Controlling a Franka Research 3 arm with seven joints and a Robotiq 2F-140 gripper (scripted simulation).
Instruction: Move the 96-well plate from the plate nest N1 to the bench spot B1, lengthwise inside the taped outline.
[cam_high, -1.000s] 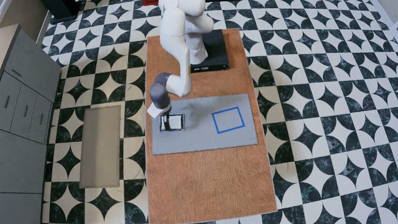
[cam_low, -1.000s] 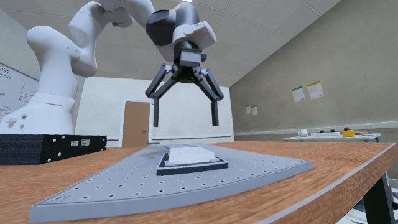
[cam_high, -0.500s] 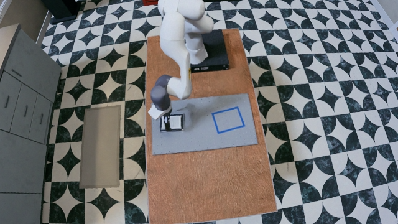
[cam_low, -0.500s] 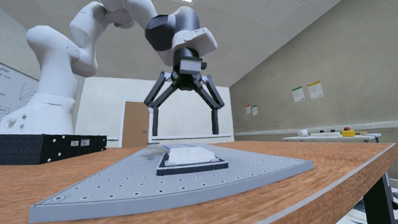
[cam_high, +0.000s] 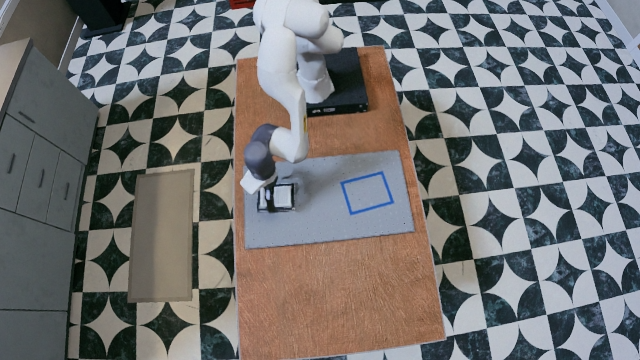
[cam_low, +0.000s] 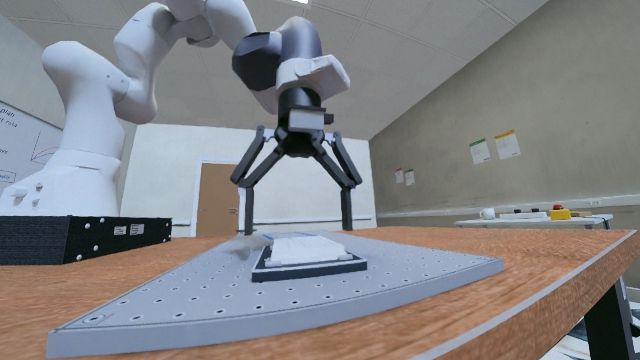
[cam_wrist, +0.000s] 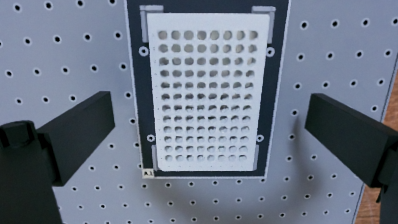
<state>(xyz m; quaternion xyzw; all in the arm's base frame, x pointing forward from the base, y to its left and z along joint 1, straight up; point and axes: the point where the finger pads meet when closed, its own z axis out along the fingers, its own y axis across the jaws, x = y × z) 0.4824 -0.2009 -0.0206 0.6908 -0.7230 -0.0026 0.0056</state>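
My gripper is now 30 mm above the white 96-well plate. Round my hand: dark plate nest (40 mm below).
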